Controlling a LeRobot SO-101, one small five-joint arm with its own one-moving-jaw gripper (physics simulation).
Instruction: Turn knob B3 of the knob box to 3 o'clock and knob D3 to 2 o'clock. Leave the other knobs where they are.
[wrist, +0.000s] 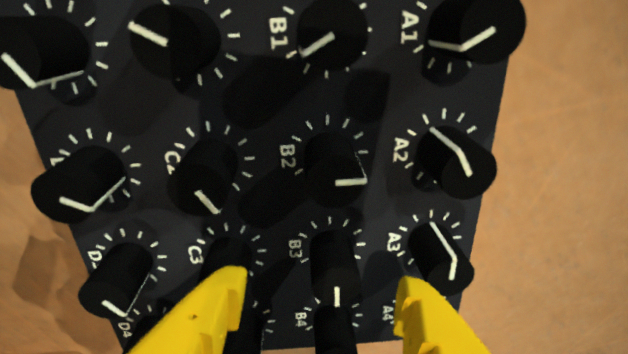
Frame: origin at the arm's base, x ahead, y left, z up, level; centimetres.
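Seen in the pictures: hand at its tool point: (243, 290).
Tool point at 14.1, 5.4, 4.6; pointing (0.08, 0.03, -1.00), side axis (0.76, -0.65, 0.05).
Note:
A point is followed by its place in that frame, as x, y, z.
Knob B3 (334, 260) @[15.6, 4.2, 3.6] of the dark knob box (370, 210) @[16.7, 4.0, 2.3] is a black cylinder at lower centre; the white line on its cap points down the picture. Knob D3 (117, 275) @[11.2, 6.7, 3.5] is at lower left, its label partly covered, and its cap line slants to the lower right. My gripper (324, 281) is open, its yellow jaws in a V. B3 shows in the gap between the jaws, with space on both sides, and neither jaw plainly presses on it. The left jaw covers part of knob C3 (227, 252) @[13.4, 5.5, 3.0], whose cap line is hidden.
Knob A3 (440, 260) @[17.6, 2.9, 3.7] stands just beyond the right jaw tip. Knob B4 (335, 332) @[14.2, 1.9, 3.3] is below B3, between the jaws. Knobs C2 (205, 175) @[14.7, 7.5, 3.8], B2 (332, 160) @[16.9, 6.4, 3.8] and A2 (457, 165) @[18.8, 4.9, 3.8] stand in the row above. The wooden table (560, 200) @[22.2, -1.0, 0.0] shows on both sides of the box.

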